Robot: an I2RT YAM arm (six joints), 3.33 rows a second.
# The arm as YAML. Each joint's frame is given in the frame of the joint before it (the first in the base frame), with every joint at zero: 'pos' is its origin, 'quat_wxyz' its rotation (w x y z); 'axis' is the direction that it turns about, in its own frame. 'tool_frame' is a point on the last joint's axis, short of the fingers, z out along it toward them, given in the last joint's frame.
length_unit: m
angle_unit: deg
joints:
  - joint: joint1
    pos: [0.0, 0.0, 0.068]
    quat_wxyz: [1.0, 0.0, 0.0, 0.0]
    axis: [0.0, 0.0, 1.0]
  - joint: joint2
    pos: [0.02, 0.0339, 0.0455]
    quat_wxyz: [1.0, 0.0, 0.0, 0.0]
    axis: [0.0, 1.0, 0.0]
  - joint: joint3
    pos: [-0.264, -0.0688, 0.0]
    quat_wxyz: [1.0, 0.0, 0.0, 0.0]
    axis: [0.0, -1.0, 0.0]
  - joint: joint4
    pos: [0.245, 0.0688, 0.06]
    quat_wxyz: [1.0, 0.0, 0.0, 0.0]
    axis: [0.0, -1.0, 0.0]
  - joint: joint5
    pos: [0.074, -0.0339, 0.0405]
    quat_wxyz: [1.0, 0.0, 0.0, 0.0]
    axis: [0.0, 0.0, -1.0]
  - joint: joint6
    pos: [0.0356, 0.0, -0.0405]
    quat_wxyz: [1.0, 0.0, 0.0, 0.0]
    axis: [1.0, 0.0, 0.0]
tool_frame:
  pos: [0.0, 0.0, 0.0]
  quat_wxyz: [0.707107, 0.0, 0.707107, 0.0]
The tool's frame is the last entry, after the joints.
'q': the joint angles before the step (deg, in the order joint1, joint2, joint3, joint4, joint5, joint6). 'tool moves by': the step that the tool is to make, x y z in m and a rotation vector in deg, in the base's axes. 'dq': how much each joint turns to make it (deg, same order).
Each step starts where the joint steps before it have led.
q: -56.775, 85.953, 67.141, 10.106, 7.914, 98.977
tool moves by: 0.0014, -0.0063, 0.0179, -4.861, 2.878, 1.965
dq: -0.535, 0.966, 3.616, 0.519, -1.854, -5.370
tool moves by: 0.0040, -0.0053, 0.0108, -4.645, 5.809, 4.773
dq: -0.349, 1.309, 3.138, -0.511, -4.481, -7.820
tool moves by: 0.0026, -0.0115, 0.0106, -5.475, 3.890, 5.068
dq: -1.133, 2.383, 3.699, 1.141, -5.874, -6.504
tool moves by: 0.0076, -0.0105, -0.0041, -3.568, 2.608, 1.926
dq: -0.013, 2.817, 1.414, 2.728, -1.861, -4.132
